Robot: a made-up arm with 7 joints.
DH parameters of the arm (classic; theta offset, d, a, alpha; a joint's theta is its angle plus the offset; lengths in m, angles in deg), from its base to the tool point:
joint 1: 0 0.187 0 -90
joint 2: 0 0 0 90
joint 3: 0 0.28 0.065 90
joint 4: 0 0 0.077 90
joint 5: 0 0.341 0 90
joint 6: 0 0 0.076 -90
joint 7: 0 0.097 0 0
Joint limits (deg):
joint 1: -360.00..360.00
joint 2: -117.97..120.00
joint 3: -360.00..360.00
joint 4: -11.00..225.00
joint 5: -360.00..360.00
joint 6: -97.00..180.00
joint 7: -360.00..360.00
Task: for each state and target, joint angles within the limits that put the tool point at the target. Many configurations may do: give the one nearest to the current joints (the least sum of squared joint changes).
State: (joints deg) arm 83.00 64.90 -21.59 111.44 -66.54 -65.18 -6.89
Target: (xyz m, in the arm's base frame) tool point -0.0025 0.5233 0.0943
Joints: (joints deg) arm 90.04 58.20 -16.80 93.27 -77.54 -81.61 -6.89
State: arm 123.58 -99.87 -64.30 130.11 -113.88 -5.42 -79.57
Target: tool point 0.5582 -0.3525 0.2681
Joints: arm 117.95 -106.97 -65.78 121.86 -117.38 -16.14 -79.57
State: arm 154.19 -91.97 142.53 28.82 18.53 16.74 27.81
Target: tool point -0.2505 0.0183 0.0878
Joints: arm 142.32 -107.64 141.60 4.72 19.00 22.93 27.81
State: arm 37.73 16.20 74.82 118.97 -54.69 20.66 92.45
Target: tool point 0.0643 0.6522 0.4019
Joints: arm 42.53 42.33 61.20 104.92 -54.70 25.98 92.45
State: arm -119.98 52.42 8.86 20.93 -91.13 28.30 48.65
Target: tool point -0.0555 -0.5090 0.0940
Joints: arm -115.89 25.24 17.04 60.67 -88.89 26.19 48.65
